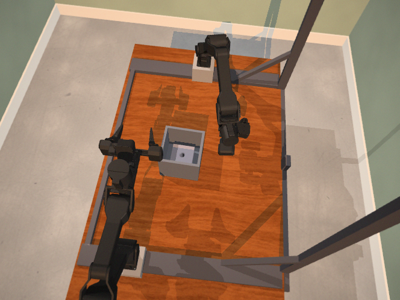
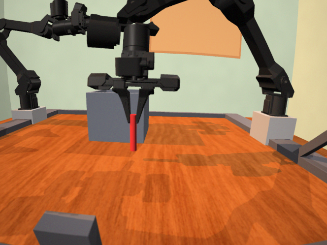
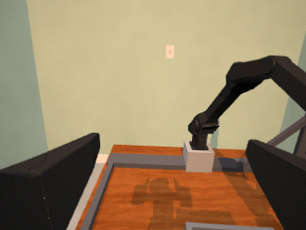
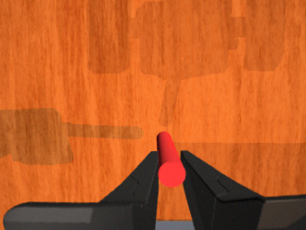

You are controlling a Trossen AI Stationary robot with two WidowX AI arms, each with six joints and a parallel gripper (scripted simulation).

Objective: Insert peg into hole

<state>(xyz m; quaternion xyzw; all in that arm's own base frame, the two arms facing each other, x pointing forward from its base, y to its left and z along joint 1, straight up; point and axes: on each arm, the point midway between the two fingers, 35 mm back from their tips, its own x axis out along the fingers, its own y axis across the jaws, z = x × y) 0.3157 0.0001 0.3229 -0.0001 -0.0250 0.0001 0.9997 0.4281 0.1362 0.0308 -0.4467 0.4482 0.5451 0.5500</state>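
The red peg is 60 mm below my right hand. From my right hand the other things lie so: pale plate: 170 mm ahead, 90 mm to the left, 70 mm below.
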